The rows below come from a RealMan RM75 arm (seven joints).
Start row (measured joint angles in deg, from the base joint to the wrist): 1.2 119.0 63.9 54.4 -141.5 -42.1 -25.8
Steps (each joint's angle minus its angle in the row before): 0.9 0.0 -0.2 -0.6 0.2 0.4 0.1; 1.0 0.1 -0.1 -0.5 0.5 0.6 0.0; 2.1 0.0 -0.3 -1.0 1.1 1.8 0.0; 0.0 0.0 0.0 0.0 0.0 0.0 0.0; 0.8 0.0 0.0 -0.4 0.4 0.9 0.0; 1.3 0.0 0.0 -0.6 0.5 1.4 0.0; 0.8 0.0 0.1 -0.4 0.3 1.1 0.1; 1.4 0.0 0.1 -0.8 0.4 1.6 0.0
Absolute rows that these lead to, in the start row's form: 2.1 119.0 63.7 53.8 -141.3 -41.7 -25.7; 3.1 119.1 63.6 53.3 -140.8 -41.1 -25.7; 5.2 119.1 63.3 52.3 -139.7 -39.3 -25.7; 5.2 119.1 63.3 52.3 -139.7 -39.3 -25.7; 6.0 119.1 63.3 51.9 -139.3 -38.4 -25.7; 7.3 119.1 63.3 51.3 -138.8 -37.0 -25.7; 8.1 119.1 63.4 50.9 -138.5 -35.9 -25.6; 9.5 119.1 63.5 50.1 -138.1 -34.3 -25.6
